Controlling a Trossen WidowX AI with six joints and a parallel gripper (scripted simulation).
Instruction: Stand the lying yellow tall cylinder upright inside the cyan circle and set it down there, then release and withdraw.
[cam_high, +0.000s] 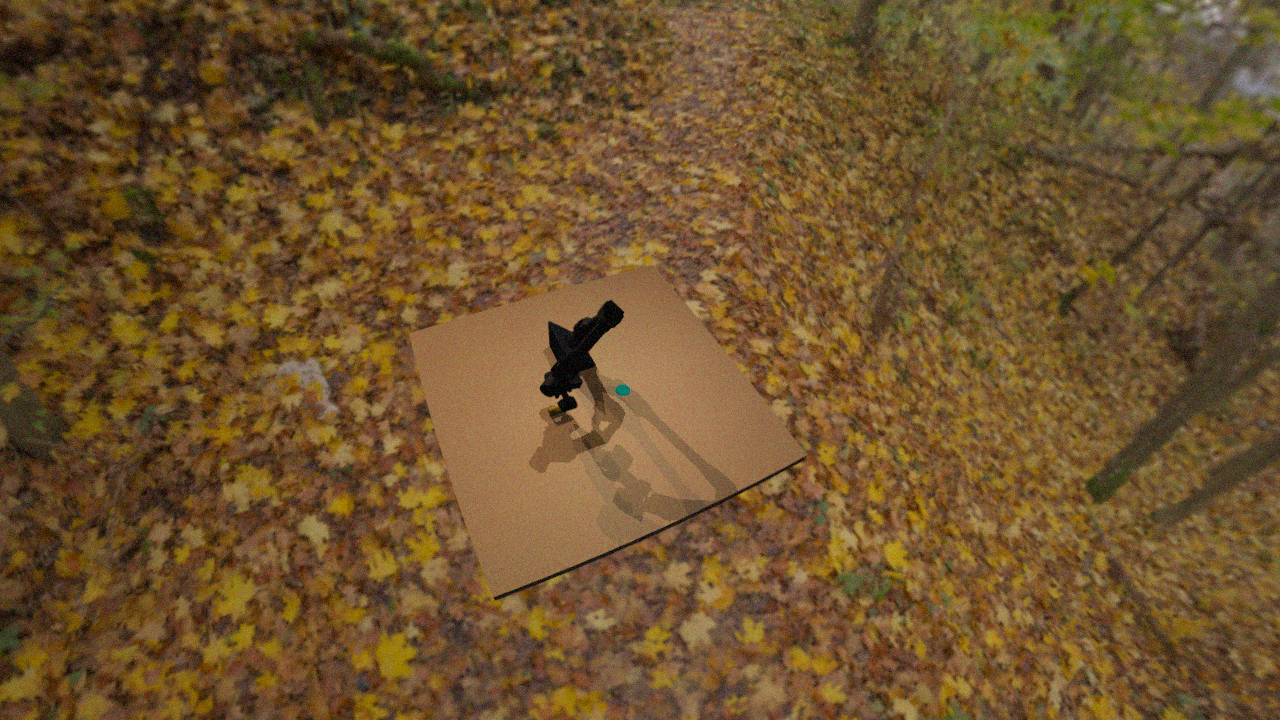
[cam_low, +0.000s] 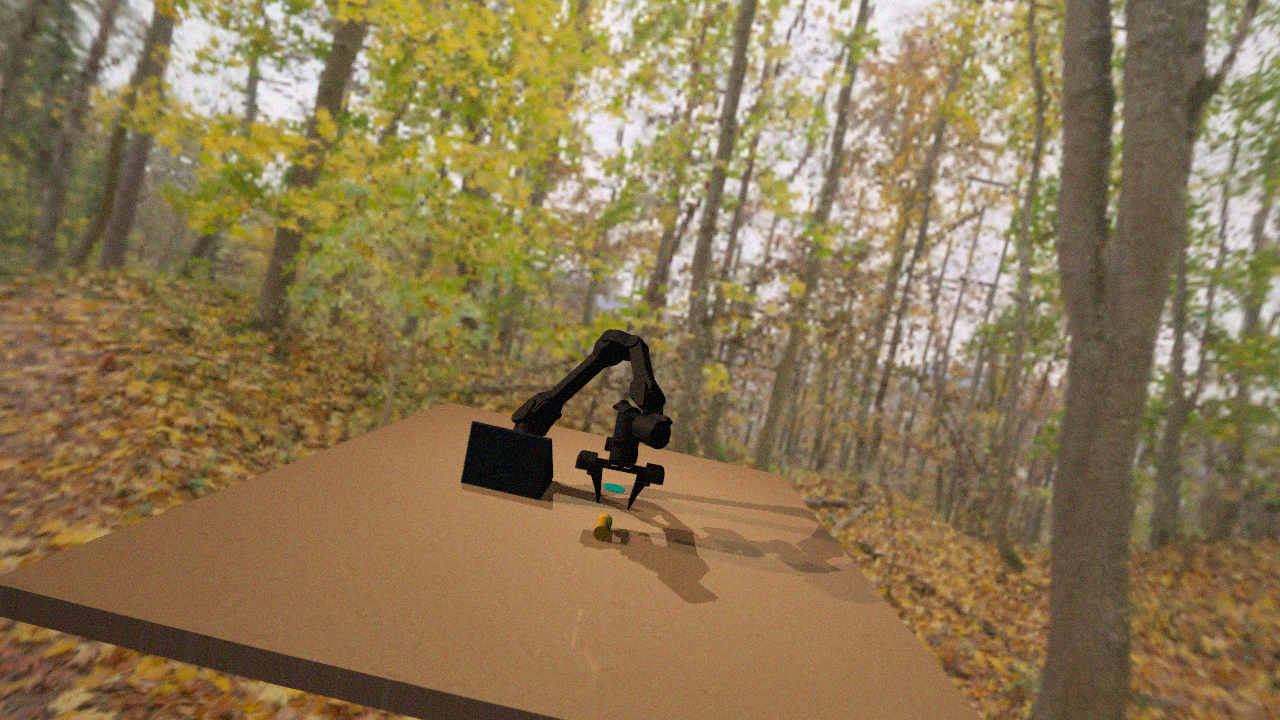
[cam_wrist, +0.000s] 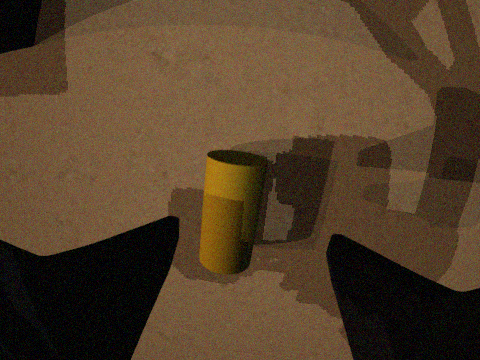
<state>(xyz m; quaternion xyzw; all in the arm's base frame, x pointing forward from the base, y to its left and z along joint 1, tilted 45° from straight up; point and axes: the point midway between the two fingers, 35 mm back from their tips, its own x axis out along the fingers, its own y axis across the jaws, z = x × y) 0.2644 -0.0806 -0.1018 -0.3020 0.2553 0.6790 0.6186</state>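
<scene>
Right now the yellow tall cylinder is 5 cm below my gripper tip, 1 cm to the right of it and 1 cm behind it. The rest, counted from my gripper tip: cyan circle 28 cm to the left, 6 cm below, 3 cm behind.
</scene>
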